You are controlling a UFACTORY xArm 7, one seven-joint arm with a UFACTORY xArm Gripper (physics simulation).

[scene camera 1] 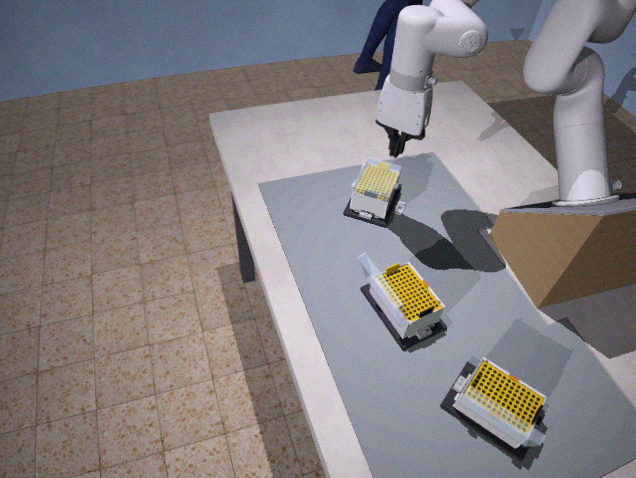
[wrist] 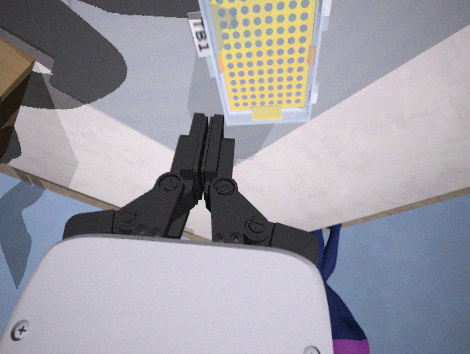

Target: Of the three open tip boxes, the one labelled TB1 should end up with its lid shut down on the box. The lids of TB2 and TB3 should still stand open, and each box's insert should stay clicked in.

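Frame: origin at the arm's base, x left, y ahead, z down, level; centimetres.
Seen in the pictures: gripper, fingertip midpoint: [scene camera 1: 395,153] [wrist: 210,132]; arm's base, origin of the base link: [scene camera 1: 585,203].
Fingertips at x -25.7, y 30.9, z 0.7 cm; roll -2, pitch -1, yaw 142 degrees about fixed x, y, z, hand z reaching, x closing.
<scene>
Offsets run from my fingertips to a thing's top centre. "pt": to the spot under its first point. Level surfaces: height alone.
The TB1 box {dx -2.6, dy +0.2, dz +8.7 cm} [scene camera 1: 368,206] [wrist: 265,60] stands at the far end of the mat, its tag readable in the wrist view. Its clear lid {pt dx -6.6, dy -4.0, dz +8.5 cm} [scene camera 1: 391,163] [wrist: 295,117] lies down over the yellow insert, which sits in the box; whether the lid is fully seated is hard to tell. The middle box {pt dx +30.0, dy +15.0, dz +9.0 cm} [scene camera 1: 386,307] and the near box {pt dx +53.5, dy +10.1, dz +7.0 cm} [scene camera 1: 483,415] have tags too small to read; their clear lids stand open and their yellow inserts {dx +27.2, dy +8.7, dz +9.0 cm} [scene camera 1: 411,292] {dx +51.3, dy +3.0, dz +9.0 cm} [scene camera 1: 506,393] are in place. My gripper [scene camera 1: 395,154] [wrist: 210,132] is shut and empty, above and just beyond TB1's far end, apart from it.
Each box sits on a dark base on the grey mat {dz +16.4 cm} [scene camera 1: 318,246]. The pale table {dz +16.7 cm} [scene camera 1: 287,138] extends beyond the mat. The arm's wooden pedestal [scene camera 1: 555,251] stands along the right side. A person in blue [scene camera 1: 377,46] [wrist: 345,305] is behind the table.
</scene>
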